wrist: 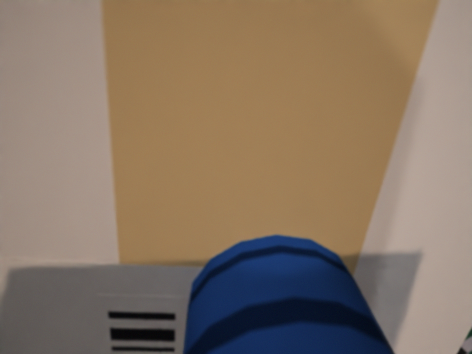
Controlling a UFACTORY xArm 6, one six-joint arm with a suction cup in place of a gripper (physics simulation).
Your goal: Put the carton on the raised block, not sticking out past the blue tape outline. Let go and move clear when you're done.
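Frame: origin at the arm's base, x ahead, y left, z up, level; centimetres.
Where they show: end effector, tool point: [262, 266].
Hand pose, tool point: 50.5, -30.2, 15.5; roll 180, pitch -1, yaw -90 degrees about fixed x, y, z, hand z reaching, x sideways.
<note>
Each offset is from my tool point to the centre of the thing, as dx, dy, dz.
The carton @(-0.2, +0.7, -2.8) [250, 125] fills most of the wrist view, seen from very close. It has a wide tan band between pale side strips, and a label with black bars @(-0.7, +2.8, +1.2) [142, 334] at the lower left. My gripper, a ribbed blue suction cup [277, 245], comes in from the bottom edge with its tip against the carton's top face, so it is shut on the carton. The contact itself is hidden behind the cup's rim. The raised block and the blue tape outline do not show in this view.
A small sliver of something green [469, 334], with dark and pale patches beside it, shows at the bottom right corner, past the carton's edge. It is too small to identify. A shadow lies across the lower part of the carton.
</note>
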